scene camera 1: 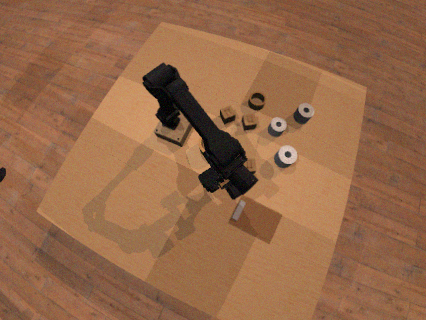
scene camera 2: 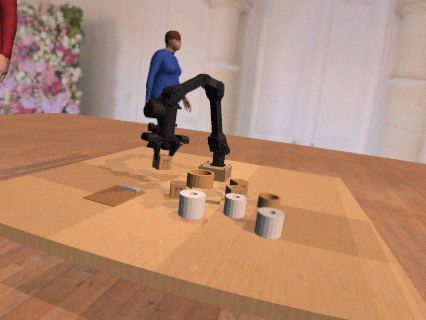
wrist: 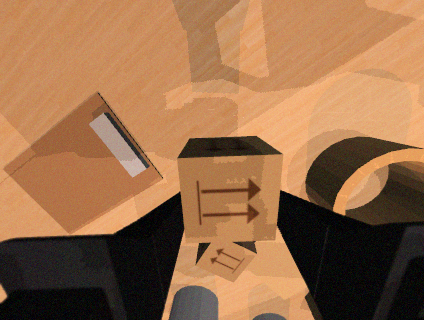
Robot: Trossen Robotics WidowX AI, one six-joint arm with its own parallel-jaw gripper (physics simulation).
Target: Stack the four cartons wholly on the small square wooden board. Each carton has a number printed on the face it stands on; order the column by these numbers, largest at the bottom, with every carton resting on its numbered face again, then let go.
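Frame: origin at the arm's base, x left, y back, z up, level; millimetres.
Seen in the pictures: gripper, fingertip midpoint: (scene camera 2: 163, 160) (wrist: 227, 195); arm's base, origin of the base link: (scene camera 1: 171, 122) (scene camera 2: 217, 165).
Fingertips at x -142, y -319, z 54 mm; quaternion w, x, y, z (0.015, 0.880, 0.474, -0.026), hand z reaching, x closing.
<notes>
Pixels of each thing's top centre, then the offset from my fingertips to it. "spot": a spot on its surface instead.
- brown carton, middle of its top: (wrist: 227, 204) (scene camera 2: 162, 154) dx -5, dy +3, dz +20 mm
- second carton, middle of its top: (wrist: 225, 260) (scene camera 2: 178, 182) (scene camera 1: 249, 164) dx +98, dy -67, dz -56 mm
- scene camera 2 they partly overlap, surface spot: (scene camera 2: 241, 184) spot: dx +303, dy +86, dz -64 mm
- small light wooden board, middle of its top: (wrist: 291, 259) (scene camera 2: 205, 193) (scene camera 1: 243, 144) dx +188, dy -10, dz -98 mm
- brown square mat, middle of its top: (wrist: 75, 176) (scene camera 2: 116, 191) (scene camera 1: 256, 218) dx -88, dy -179, dz -98 mm
- grey bar, surface spot: (wrist: 119, 145) (scene camera 2: 129, 186) (scene camera 1: 238, 210) spot: dx -84, dy -99, dz -98 mm
- large ring, middle of its top: (wrist: 394, 205) (scene camera 2: 201, 172) dx +124, dy +113, dz -51 mm
- smaller ring, middle of its top: (scene camera 2: 269, 196) (scene camera 1: 257, 98) dx +422, dy +10, dz -69 mm
My gripper (scene camera 1: 223, 185) (scene camera 2: 162, 154) (wrist: 227, 195) is shut on a brown carton (scene camera 2: 163, 162) (wrist: 230, 192), held above the table; in the wrist view its two printed arrows point right. A second carton (scene camera 1: 251, 165) (scene camera 2: 177, 189) (wrist: 227, 260) stands on the table near the rolls. Two more cartons (scene camera 1: 227, 114) (scene camera 1: 249, 122) stand further back; in scene camera 2 they partly overlap (scene camera 2: 241, 184). The small light wooden board (scene camera 2: 215, 198) shows as a sliver in scene camera 2; the arm hides most of it in scene camera 1. The cartons' numbers are hidden.
A brown square mat (scene camera 1: 265, 225) (scene camera 2: 107, 198) (wrist: 55, 170) bears a grey bar (scene camera 1: 238, 210) (scene camera 2: 129, 188) (wrist: 119, 145). A large ring (scene camera 2: 200, 180) (wrist: 327, 172) is beside the arm's base. A smaller ring (scene camera 2: 269, 201) and three white rolls (scene camera 1: 304, 114) (scene camera 1: 277, 127) (scene camera 1: 286, 157) stand to the right.
</notes>
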